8 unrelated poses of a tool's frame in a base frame.
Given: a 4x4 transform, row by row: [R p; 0 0 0 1], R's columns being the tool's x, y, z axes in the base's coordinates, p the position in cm. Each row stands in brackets.
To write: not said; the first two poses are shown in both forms.
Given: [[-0.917, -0.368, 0.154, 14.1], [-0.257, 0.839, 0.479, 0.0], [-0.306, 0.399, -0.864, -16.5], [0, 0, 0, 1]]
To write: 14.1, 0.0, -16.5, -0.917, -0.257, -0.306, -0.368, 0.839, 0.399
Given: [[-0.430, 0.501, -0.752, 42.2], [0.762, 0.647, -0.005, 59.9], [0.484, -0.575, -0.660, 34.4], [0, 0, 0, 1]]
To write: 42.2, 59.9, 34.4, -0.430, 0.762, 0.484, 0.501, 0.647, -0.575
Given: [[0.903, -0.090, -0.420, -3.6], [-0.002, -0.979, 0.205, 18.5], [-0.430, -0.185, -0.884, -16.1], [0, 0, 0, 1]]
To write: -3.6, 18.5, -16.1, 0.903, -0.002, -0.430, -0.090, -0.979, -0.185
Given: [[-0.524, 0.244, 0.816, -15.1], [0.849, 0.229, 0.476, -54.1], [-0.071, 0.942, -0.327, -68.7], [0, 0, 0, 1]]
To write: -15.1, -54.1, -68.7, -0.524, 0.849, -0.071, 0.244, 0.229, 0.942
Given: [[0.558, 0.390, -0.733, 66.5], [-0.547, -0.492, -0.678, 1.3], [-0.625, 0.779, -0.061, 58.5], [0, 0, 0, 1]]
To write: 66.5, 1.3, 58.5, 0.558, -0.547, -0.625, 0.390, -0.492, 0.779
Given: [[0.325, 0.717, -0.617, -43.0], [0.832, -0.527, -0.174, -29.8], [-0.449, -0.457, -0.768, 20.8], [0, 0, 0, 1]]
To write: -43.0, -29.8, 20.8, 0.325, 0.832, -0.449, 0.717, -0.527, -0.457
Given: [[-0.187, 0.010, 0.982, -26.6], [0.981, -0.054, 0.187, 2.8], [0.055, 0.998, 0.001, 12.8], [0, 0, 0, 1]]
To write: -26.6, 2.8, 12.8, -0.187, 0.981, 0.055, 0.010, -0.054, 0.998
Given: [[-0.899, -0.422, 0.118, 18.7], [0.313, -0.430, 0.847, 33.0], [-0.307, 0.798, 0.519, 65.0], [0, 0, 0, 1]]
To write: 18.7, 33.0, 65.0, -0.899, 0.313, -0.307, -0.422, -0.430, 0.798
